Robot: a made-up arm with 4 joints.
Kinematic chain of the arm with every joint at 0, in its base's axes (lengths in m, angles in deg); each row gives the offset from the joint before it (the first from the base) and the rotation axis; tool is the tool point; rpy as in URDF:
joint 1: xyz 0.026 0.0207 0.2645 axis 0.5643 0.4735 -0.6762
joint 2: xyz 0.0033 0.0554 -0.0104 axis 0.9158 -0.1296 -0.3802
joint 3: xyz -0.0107 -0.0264 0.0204 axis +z
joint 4: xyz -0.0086 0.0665 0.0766 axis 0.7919 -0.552 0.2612
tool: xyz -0.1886 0.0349 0.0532 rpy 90 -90 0
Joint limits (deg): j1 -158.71..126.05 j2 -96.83..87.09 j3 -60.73..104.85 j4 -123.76..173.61
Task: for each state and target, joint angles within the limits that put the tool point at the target. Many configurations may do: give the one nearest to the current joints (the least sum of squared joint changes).
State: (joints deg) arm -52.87 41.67 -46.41 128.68
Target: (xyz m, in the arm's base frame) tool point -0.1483 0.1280 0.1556
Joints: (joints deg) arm -66.88 55.86 5.73 168.30
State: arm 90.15 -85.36 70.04 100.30
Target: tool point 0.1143 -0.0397 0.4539
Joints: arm 42.95 -96.83 76.13 75.16
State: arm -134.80 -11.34 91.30 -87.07
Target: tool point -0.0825 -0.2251 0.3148
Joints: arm -109.22 -19.46 82.93 -122.64
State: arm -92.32 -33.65 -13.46 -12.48
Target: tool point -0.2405 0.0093 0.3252
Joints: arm -42.18 -37.54 26.34 4.21
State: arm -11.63 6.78 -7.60 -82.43
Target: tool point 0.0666 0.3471 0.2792
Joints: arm 8.42 -39.20 -45.43 -69.47
